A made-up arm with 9 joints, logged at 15 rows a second.
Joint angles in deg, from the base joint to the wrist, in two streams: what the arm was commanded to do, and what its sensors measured. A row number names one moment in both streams.
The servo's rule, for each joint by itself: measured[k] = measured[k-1] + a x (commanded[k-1-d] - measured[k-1]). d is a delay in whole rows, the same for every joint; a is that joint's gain. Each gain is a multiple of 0.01, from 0.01 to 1. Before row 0 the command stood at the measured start. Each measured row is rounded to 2 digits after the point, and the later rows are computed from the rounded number. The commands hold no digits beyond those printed.
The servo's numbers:
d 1
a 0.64 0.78 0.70 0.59 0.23 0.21 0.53 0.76 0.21
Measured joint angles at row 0:
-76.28, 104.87, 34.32, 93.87, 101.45, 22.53, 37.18, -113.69, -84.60
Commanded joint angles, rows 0 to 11:
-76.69, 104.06, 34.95, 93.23, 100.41, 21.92, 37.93, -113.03, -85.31
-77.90, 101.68, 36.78, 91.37, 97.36, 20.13, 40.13, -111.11, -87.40
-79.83, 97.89, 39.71, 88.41, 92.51, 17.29, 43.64, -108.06, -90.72
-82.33, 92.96, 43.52, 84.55, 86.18, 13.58, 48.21, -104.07, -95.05
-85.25, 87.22, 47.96, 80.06, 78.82, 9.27, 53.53, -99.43, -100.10
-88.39, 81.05, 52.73, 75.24, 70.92, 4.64, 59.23, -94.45, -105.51
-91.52, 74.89, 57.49, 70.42, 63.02, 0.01, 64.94, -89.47, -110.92
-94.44, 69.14, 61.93, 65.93, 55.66, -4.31, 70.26, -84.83, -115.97
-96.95, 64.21, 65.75, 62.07, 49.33, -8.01, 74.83, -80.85, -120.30
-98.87, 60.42, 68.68, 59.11, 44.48, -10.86, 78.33, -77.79, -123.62
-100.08, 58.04, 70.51, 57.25, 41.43, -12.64, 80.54, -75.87, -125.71
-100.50, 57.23, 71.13, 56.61, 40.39, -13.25, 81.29, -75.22, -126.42
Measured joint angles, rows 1 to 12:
-76.28, 104.87, 34.32, 93.87, 101.45, 22.53, 37.18, -113.69, -84.60
-76.54, 104.24, 34.76, 93.49, 101.21, 22.40, 37.58, -113.19, -84.75
-77.41, 102.24, 36.17, 92.24, 100.32, 21.92, 38.93, -111.61, -85.31
-78.96, 98.85, 38.65, 89.98, 98.52, 20.95, 41.43, -108.91, -86.45
-81.12, 94.26, 42.06, 86.78, 95.68, 19.40, 45.02, -105.23, -88.26
-83.76, 88.77, 46.19, 82.82, 91.80, 17.27, 49.53, -100.82, -90.75
-86.72, 82.75, 50.77, 78.35, 87.00, 14.62, 54.67, -95.98, -93.85
-89.79, 76.62, 55.47, 73.67, 81.48, 11.55, 60.11, -91.03, -97.43
-92.77, 70.79, 59.99, 69.10, 75.54, 8.22, 65.49, -86.32, -101.32
-95.45, 65.66, 64.02, 64.95, 69.51, 4.81, 70.44, -82.16, -105.31
-97.64, 61.57, 67.28, 61.50, 63.75, 1.52, 74.62, -78.84, -109.16
-99.20, 58.82, 69.54, 58.99, 58.62, -1.45, 77.76, -76.58, -112.64

